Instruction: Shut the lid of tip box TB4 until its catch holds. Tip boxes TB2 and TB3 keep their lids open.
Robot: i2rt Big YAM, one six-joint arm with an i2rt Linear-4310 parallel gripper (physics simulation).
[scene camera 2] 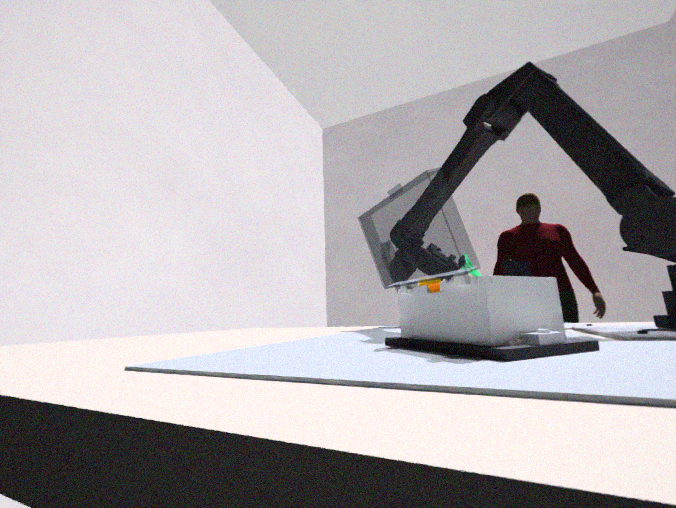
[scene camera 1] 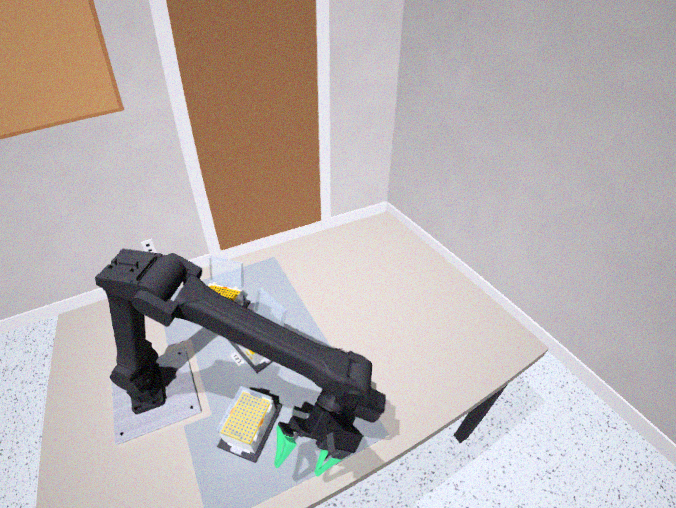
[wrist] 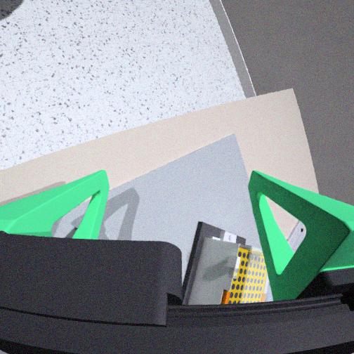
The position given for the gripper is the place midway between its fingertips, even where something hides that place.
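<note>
A blue-grey mat (scene camera 2: 623, 372) is part of the scene and appears in the wrist view (wrist: 210, 184) as well. There is a clear lid (scene camera 1: 244, 416), a clear lid (scene camera 1: 265, 305) and a clear lid (scene camera 2: 416, 234). The robot's gripper (scene camera 1: 296, 471) is visible too, and the wrist view (wrist: 178, 178) also shows it.
</note>
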